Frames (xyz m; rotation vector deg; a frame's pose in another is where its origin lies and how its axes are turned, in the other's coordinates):
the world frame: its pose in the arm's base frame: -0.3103 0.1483 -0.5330 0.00 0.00 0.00
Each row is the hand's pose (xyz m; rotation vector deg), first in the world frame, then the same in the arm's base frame.
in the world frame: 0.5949 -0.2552 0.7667 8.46 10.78 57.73
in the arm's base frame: 0.2846 -0.1069 0.2337 8.46 10.78 57.73
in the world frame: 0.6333 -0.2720 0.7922 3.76 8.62 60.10
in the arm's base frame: 0.3230 -0.1237 0.2592 3.76 8.62 60.10
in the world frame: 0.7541 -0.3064 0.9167 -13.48 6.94 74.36
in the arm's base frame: 0.4438 -0.1581 0.3837 -13.48 6.94 74.36
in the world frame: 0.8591 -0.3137 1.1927 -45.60 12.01 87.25
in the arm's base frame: 0.5488 -0.1654 0.6597 -45.60 12.01 87.25
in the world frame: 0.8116 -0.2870 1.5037 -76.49 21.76 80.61
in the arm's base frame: 0.5013 -0.1387 0.9707 -76.49 21.76 80.61
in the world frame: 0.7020 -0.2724 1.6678 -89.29 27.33 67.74
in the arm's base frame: 0.3917 -0.1241 1.1348 -89.29 27.33 67.74
